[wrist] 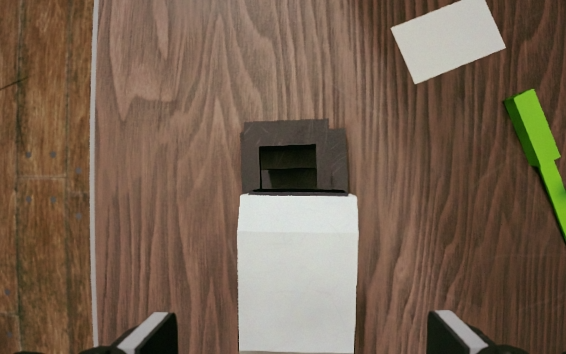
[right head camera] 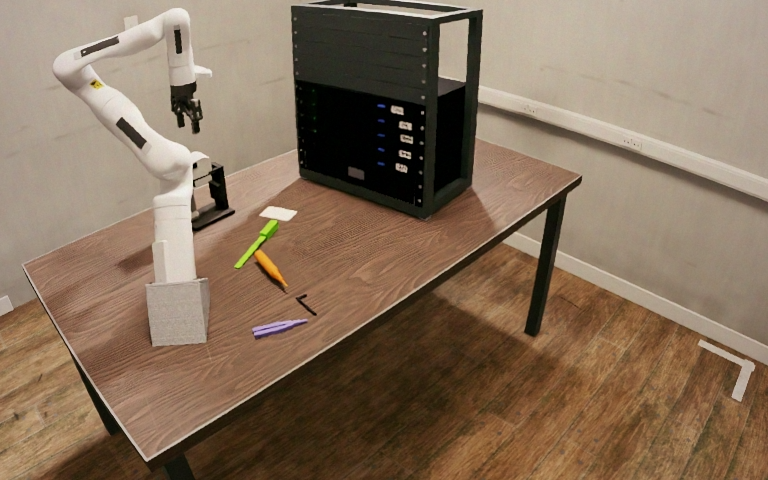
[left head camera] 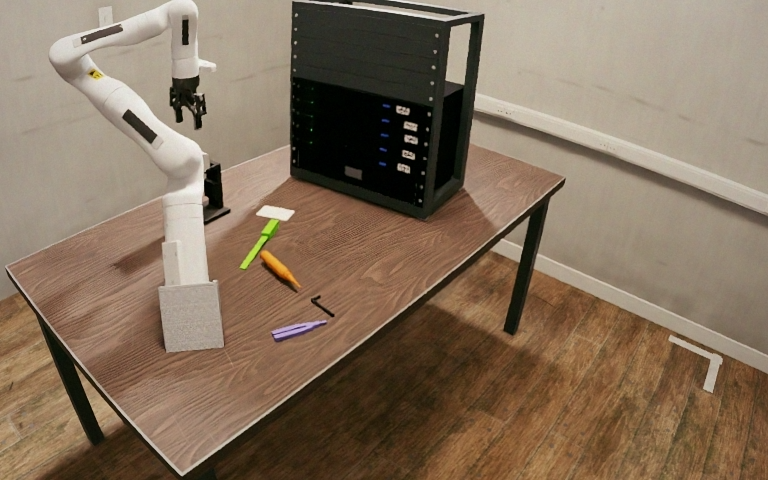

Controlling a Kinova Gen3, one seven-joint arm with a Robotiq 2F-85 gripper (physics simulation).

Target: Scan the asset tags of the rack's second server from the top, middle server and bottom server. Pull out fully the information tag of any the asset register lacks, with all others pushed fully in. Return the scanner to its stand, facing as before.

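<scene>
My gripper (left head camera: 188, 121) (right head camera: 188, 125) (wrist: 302, 330) is open and empty, pointing down above the scanner. The white scanner (right head camera: 199, 156) (wrist: 297, 280) sits at its dark stand (left head camera: 214, 183) (right head camera: 218, 189) (wrist: 285, 132); the arm partly hides both in the head views. The scanner lies between the fingertips in the wrist view, below them. The rack (left head camera: 362, 53) (right head camera: 362, 53) holds dark servers with white labels: second from top (left head camera: 410, 125) (right head camera: 405, 125), middle (left head camera: 410, 139) (right head camera: 406, 139) and bottom (left head camera: 403, 168) (right head camera: 401, 168). Label text is too small to read. Blue marks lie left of the labels.
A white card (left head camera: 275, 212) (right head camera: 278, 213) (wrist: 448, 40), green tool (left head camera: 260, 243) (right head camera: 257, 243) (wrist: 533, 127), orange tool (left head camera: 278, 268) (right head camera: 269, 267), black hex key (left head camera: 324, 306) (right head camera: 307, 306) and purple tool (left head camera: 297, 330) (right head camera: 278, 327) lie on the table (left head camera: 368, 254) (right head camera: 368, 254).
</scene>
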